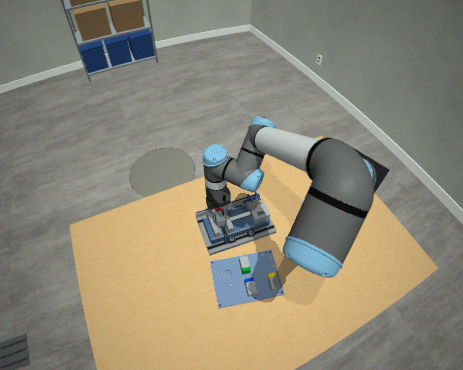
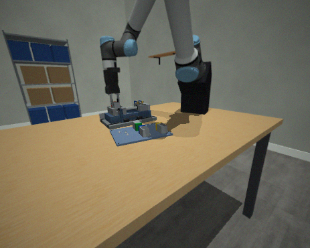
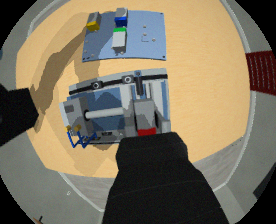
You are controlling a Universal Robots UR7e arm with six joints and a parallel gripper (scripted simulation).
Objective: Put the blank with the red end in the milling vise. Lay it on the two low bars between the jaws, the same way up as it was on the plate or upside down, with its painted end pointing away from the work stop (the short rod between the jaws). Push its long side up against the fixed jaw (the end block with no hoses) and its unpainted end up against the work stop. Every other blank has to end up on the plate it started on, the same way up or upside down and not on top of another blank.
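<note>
Right now the red-ended blank is 20 mm below my hand. From my hand the other things lie so: green-ended blank: 80 mm behind, 180 mm to the left, 100 mm below; then milling vise: 70 mm behind, 10 mm to the right, 90 mm below; then plate: 80 mm behind, 220 mm to the left, 120 mm below.
</note>
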